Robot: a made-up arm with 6 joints.
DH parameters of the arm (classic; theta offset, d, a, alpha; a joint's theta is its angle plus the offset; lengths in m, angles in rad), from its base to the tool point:
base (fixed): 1.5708 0.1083 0 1.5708
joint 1: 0 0.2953 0.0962 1.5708
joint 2: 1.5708 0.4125 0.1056 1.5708
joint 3: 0 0.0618 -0.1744 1.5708
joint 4: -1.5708 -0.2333 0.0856 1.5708
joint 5: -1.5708 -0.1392 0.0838 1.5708
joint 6: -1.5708 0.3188 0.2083 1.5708
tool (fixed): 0 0.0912 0 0
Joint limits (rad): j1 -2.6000..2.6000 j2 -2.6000..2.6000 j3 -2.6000..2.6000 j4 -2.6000..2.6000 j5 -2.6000..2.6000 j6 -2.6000..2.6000
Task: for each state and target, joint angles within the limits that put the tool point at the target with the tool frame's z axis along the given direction. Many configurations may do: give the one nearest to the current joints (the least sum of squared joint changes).
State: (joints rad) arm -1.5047 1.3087 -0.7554 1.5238 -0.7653 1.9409
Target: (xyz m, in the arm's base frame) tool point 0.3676 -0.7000 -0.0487 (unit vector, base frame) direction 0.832 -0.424 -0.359
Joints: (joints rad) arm -2.2328 1.0004 0.0601 1.3158 -1.1462 1.8512
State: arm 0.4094 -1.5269 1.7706 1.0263 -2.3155 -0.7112
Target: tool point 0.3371 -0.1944 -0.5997 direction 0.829 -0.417 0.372
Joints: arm -0.4068 -1.4210 1.2371 1.0455 -2.6000 -1.1873
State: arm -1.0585 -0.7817 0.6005 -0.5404 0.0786 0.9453
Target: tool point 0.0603 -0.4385 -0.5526 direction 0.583 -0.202 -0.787
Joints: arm -0.8987 -1.2528 0.6139 -0.5282 -0.6085 1.7628
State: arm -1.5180 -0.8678 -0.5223 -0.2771 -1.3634 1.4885
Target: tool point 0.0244 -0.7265 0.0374 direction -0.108 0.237 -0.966
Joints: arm -2.1824 -0.9276 -1.0974 0.3746 -1.0777 1.7136
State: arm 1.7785 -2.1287 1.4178 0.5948 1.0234 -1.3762
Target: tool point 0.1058 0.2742 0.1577 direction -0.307 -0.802 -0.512
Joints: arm 2.5890 -2.0202 1.9676 0.0398 0.7861 -1.3775
